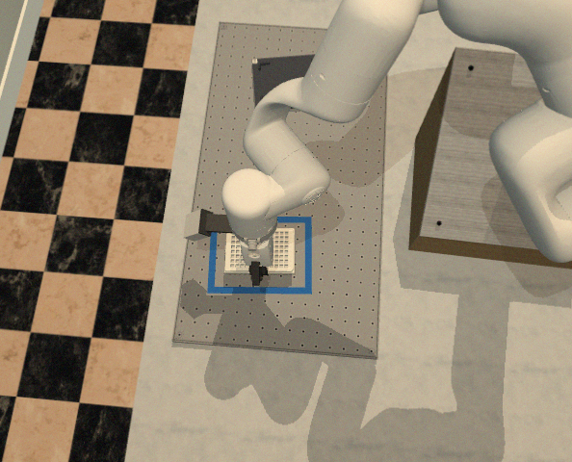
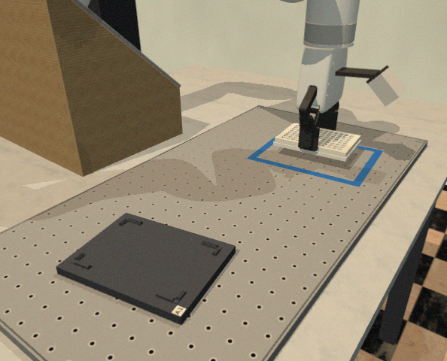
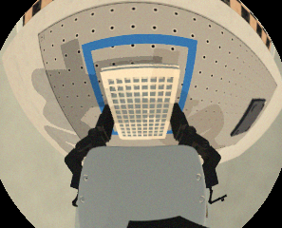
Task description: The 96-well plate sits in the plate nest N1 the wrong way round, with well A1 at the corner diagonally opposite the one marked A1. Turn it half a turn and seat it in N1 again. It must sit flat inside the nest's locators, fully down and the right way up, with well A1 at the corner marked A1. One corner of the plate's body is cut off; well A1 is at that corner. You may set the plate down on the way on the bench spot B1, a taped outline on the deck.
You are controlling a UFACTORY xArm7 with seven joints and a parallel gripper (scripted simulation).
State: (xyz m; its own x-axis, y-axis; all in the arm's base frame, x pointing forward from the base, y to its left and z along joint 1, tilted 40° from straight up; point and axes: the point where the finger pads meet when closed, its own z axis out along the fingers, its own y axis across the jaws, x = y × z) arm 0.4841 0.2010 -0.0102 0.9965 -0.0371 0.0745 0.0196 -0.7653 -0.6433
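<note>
The dark plate nest N1 is 38 cm to the right of my hand, 5 cm behind it and 3 cm below it. Also, from my hand: white 96-well plate: 1 cm below; A1 label: 42 cm to the right, 3 cm below, 3 cm ahead.
</note>
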